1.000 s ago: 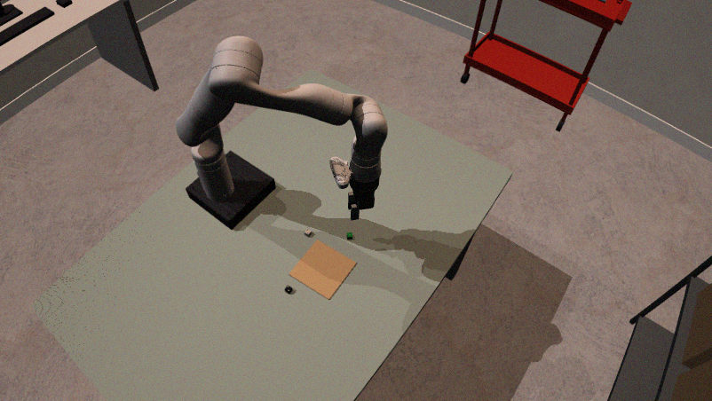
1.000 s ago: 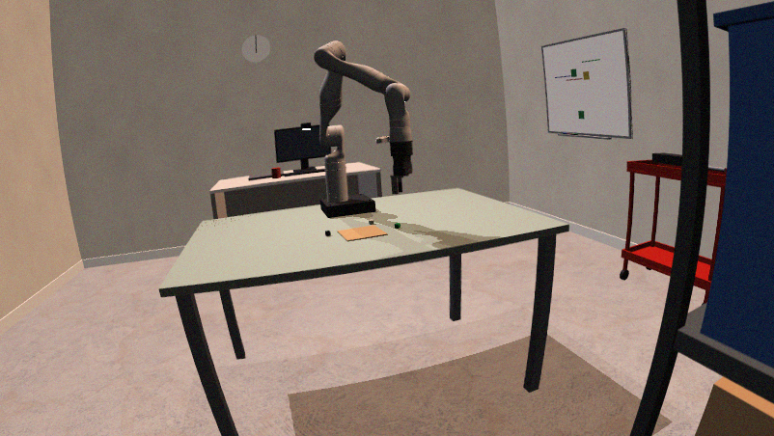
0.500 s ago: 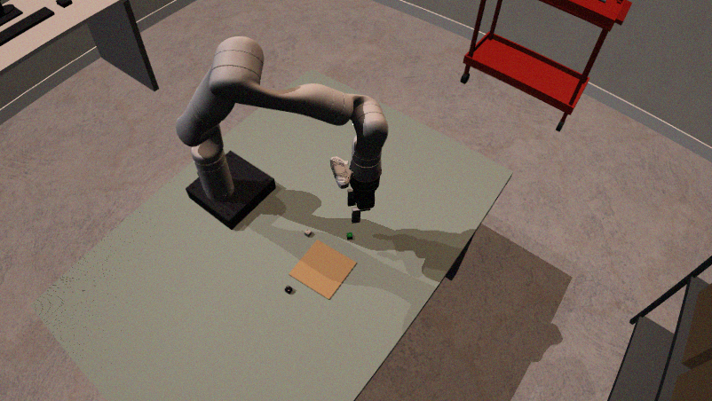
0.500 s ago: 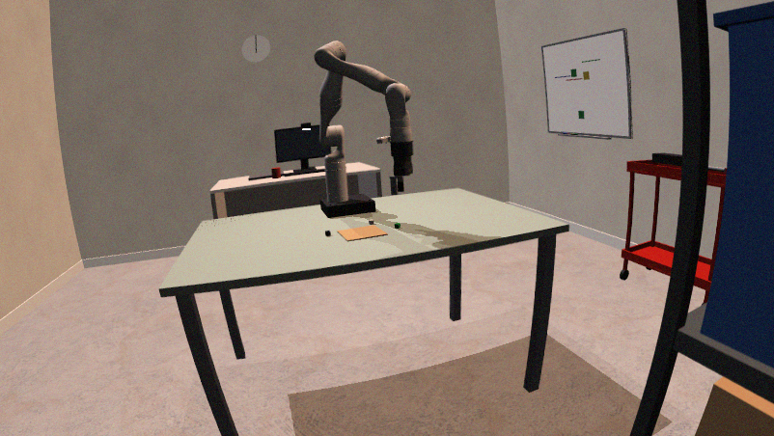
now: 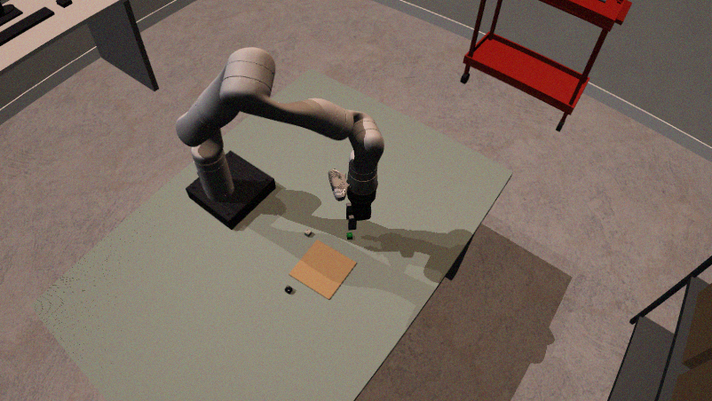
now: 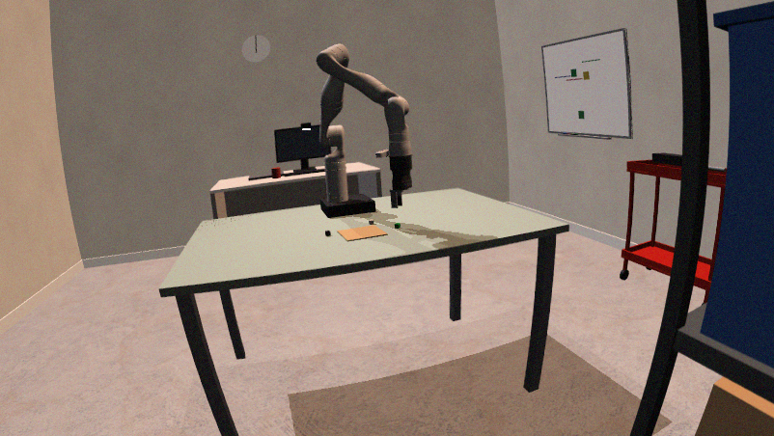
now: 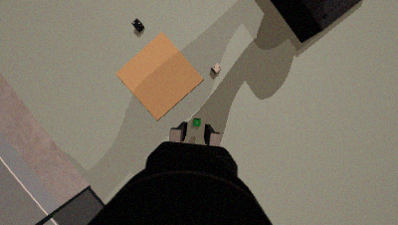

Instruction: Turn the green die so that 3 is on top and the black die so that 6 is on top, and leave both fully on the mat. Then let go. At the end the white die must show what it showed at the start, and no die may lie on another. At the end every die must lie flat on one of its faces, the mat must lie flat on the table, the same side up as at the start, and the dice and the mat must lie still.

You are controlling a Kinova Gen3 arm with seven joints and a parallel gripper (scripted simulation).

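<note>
Now: hand 9 cm above the green die. Also, from my hand: white die: 11 cm behind, 6 cm to the right, 9 cm below; black die: 5 cm behind, 24 cm to the right, 9 cm below; orange mat: 1 cm behind, 13 cm to the right, 9 cm below.
</note>
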